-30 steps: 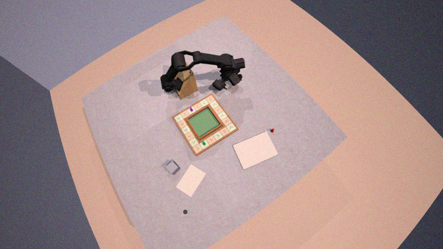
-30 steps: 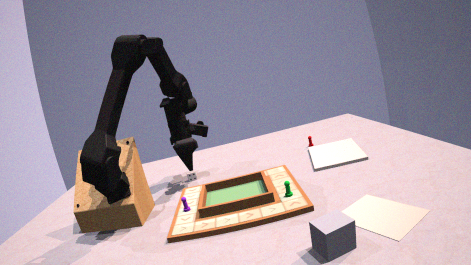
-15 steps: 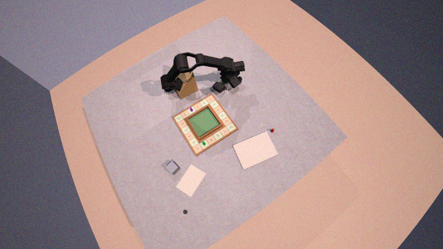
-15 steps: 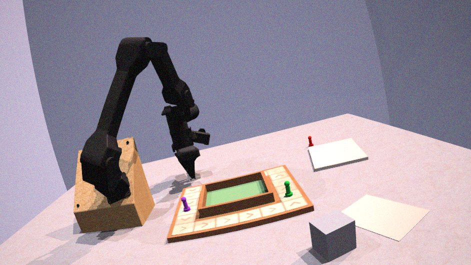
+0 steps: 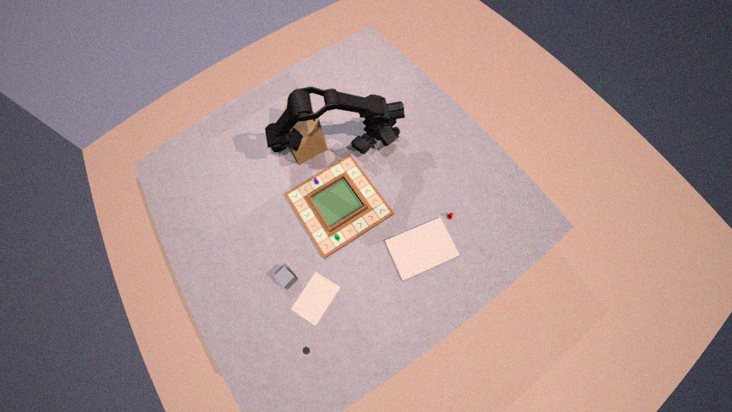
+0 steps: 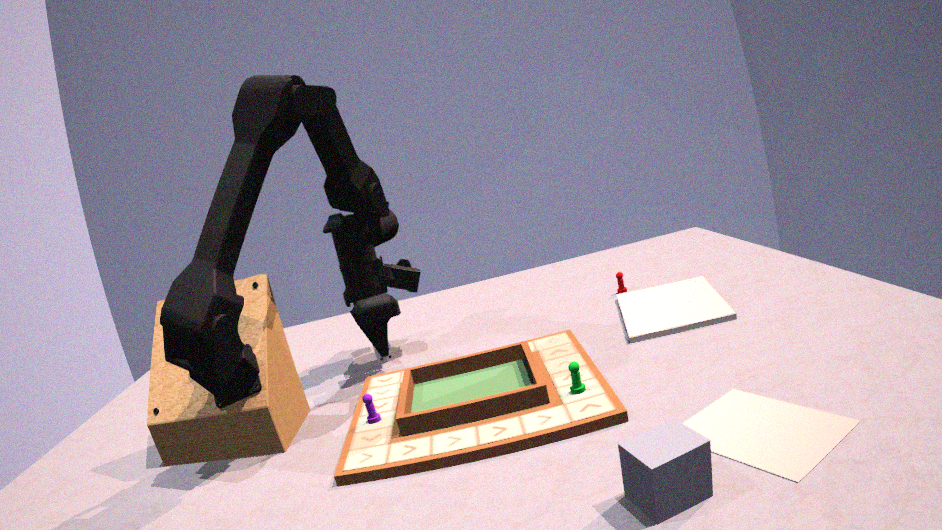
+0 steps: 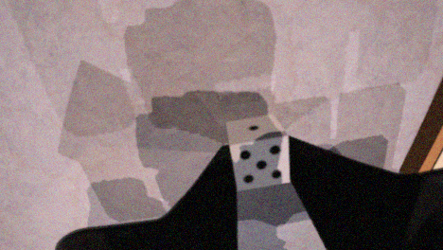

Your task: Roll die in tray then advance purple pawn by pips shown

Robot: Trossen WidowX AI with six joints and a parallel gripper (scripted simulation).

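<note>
Now: gripper tip 260 mm to the left of the purple pawn, 20 mm below it and 20 mm past it. Round my gripper tip: green tray (260 mm to the right, 100 mm ahead); red pawn (390 mm ahead, 10 mm above); green pawn (340 mm to the right, 200 mm ahead, 20 mm above).
</note>
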